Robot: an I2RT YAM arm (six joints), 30 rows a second.
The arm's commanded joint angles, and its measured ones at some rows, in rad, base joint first. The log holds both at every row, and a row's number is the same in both.
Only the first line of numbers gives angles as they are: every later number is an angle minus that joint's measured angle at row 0.
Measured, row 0:
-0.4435 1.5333 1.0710 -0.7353 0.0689 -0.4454
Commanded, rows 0 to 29:
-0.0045 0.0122 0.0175 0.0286 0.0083 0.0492
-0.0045 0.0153 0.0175 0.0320 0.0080 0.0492
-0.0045 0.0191 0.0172 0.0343 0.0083 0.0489
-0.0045 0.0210 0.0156 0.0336 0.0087 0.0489
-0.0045 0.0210 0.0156 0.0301 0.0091 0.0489
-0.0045 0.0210 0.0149 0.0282 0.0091 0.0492
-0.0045 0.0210 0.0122 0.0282 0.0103 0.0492
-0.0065 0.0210 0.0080 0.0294 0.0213 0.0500
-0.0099 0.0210 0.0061 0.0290 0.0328 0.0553
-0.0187 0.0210 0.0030 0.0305 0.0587 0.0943
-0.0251 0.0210 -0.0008 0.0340 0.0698 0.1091
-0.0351 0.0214 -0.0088 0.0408 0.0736 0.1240
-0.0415 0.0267 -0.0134 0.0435 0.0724 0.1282
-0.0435 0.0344 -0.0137 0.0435 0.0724 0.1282
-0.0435 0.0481 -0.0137 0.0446 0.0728 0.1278
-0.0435 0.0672 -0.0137 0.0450 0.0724 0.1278
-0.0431 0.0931 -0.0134 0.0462 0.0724 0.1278
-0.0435 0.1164 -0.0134 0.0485 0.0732 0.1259
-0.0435 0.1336 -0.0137 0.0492 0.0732 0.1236
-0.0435 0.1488 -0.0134 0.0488 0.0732 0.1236
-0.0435 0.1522 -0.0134 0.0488 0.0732 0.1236
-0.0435 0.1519 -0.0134 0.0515 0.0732 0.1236
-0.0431 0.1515 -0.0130 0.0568 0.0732 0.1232
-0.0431 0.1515 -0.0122 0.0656 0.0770 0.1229
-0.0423 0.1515 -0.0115 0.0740 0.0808 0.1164
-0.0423 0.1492 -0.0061 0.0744 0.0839 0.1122
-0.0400 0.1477 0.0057 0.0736 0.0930 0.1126
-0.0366 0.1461 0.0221 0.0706 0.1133 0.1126
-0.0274 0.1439 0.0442 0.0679 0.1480 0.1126
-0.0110 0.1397 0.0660 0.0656 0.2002 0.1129
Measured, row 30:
-0.0385 0.1465 0.0000 0.0656 0.0919 0.1149
